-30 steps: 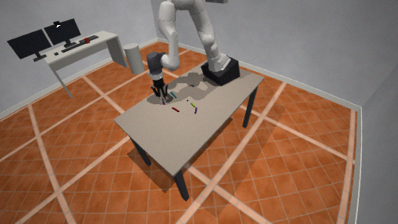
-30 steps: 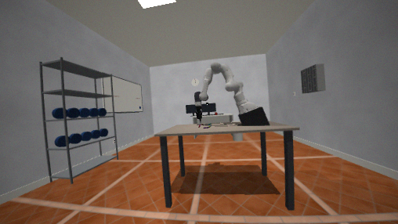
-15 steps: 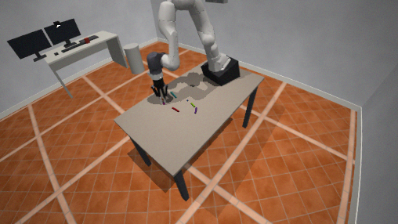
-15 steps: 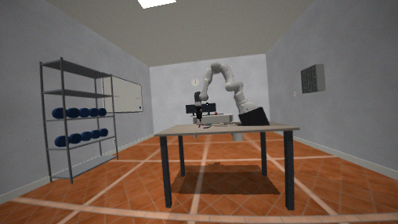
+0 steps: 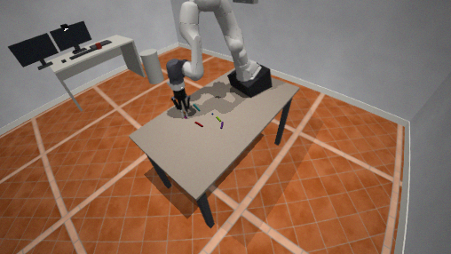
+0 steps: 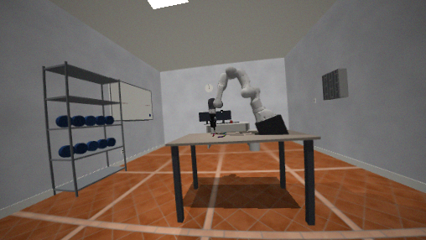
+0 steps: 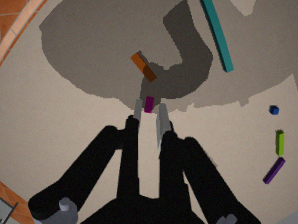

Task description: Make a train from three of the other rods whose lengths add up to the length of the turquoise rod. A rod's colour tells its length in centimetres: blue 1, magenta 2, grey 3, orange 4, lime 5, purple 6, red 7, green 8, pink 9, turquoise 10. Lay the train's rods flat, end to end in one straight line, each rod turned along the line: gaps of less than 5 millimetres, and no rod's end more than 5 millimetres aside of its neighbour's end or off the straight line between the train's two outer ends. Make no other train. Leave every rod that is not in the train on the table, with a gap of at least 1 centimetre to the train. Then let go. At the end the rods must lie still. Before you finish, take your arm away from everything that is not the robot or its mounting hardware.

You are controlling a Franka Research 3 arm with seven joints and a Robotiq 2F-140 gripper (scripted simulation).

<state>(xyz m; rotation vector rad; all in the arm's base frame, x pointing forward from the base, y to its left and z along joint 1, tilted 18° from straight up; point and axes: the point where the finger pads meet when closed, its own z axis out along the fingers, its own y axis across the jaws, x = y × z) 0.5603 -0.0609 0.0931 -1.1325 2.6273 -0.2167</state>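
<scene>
My gripper is now 50 mm above the magenta rod. From my hand the other things lie so: orange rod 50 mm to the right, 50 mm below, 20 mm behind; then red rod 130 mm to the left, 50 mm below, 20 mm behind; then turquoise rod 130 mm behind, 50 mm below, 30 mm to the right.
</scene>
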